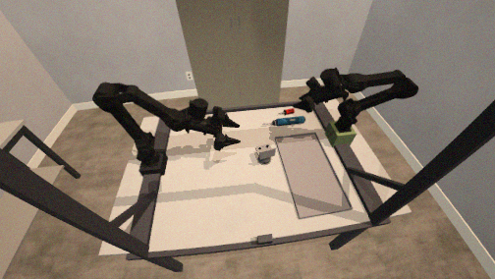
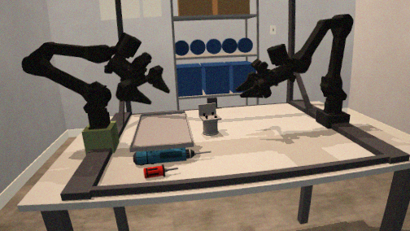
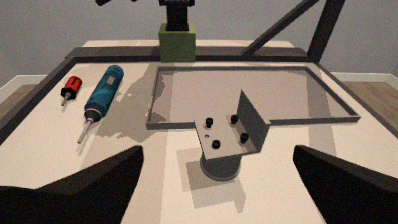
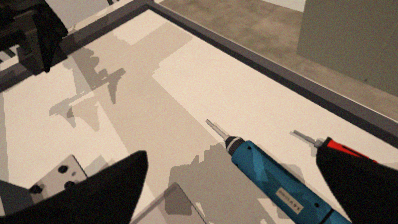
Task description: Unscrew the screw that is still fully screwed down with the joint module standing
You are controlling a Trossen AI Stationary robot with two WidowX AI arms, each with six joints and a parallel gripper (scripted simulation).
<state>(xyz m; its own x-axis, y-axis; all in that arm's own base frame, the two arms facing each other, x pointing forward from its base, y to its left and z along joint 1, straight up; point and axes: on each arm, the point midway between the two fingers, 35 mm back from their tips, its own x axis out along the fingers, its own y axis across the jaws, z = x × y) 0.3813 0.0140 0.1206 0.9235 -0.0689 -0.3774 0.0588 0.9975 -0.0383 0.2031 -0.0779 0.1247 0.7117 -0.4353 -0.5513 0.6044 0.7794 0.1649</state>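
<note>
Now: left hand 4 cm past the joint module, 13 cm to the left of it and 14 cm above it. From my left hand the other things lie so: red-handled hand screwdriver 25 cm ahead, 34 cm to the right, 16 cm below; then shallow grey tray 14 cm behind, 32 cm to the right, 17 cm below; then grey L-shaped bracket 4 cm behind, 13 cm to the right, 10 cm below.
</note>
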